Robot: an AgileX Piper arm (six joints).
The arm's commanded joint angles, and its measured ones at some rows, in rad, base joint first. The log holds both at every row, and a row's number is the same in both.
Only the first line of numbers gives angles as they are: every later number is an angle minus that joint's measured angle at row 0.
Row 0, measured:
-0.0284, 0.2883, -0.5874, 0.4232, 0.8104, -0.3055
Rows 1 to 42, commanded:
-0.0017, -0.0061, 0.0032, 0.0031, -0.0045, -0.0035
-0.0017, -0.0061, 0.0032, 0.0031, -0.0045, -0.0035
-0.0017, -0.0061, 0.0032, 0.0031, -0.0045, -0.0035
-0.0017, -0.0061, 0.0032, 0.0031, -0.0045, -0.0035
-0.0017, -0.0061, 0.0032, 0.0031, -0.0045, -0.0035
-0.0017, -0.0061, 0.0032, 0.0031, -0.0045, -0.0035
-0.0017, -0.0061, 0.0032, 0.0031, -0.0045, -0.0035
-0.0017, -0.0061, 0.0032, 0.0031, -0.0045, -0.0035
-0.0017, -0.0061, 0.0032, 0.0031, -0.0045, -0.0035
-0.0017, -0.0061, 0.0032, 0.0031, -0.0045, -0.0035
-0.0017, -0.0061, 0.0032, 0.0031, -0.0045, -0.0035
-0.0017, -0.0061, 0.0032, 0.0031, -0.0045, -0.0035
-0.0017, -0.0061, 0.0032, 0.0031, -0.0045, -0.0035
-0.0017, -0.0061, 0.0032, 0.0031, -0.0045, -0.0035
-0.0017, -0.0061, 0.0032, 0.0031, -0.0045, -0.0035
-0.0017, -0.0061, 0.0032, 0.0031, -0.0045, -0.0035
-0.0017, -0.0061, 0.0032, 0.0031, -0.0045, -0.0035
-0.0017, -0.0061, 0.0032, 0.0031, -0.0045, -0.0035
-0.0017, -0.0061, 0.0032, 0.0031, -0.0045, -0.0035
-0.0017, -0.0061, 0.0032, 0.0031, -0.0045, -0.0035
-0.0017, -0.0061, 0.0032, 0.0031, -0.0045, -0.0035
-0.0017, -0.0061, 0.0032, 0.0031, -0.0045, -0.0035
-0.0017, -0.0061, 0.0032, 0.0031, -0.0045, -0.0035
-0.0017, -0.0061, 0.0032, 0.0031, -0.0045, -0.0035
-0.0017, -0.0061, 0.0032, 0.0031, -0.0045, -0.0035
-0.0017, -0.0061, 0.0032, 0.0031, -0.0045, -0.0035
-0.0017, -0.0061, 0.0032, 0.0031, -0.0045, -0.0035
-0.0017, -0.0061, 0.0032, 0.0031, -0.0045, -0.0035
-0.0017, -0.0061, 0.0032, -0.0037, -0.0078, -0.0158
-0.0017, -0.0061, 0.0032, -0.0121, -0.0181, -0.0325
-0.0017, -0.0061, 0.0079, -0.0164, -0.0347, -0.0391
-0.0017, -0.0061, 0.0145, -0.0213, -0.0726, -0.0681
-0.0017, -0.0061, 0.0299, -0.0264, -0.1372, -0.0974
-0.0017, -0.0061, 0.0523, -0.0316, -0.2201, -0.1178
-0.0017, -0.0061, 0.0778, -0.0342, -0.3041, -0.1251
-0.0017, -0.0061, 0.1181, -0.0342, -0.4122, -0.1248
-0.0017, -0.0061, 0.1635, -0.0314, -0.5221, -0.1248
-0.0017, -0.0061, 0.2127, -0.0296, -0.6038, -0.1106
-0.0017, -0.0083, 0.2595, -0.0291, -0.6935, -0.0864
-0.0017, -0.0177, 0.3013, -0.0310, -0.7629, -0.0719
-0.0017, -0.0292, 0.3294, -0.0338, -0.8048, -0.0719
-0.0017, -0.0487, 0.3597, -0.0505, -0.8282, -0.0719
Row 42, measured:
0.0000, -0.0042, 0.2319, -0.0244, -0.6099, -0.0887
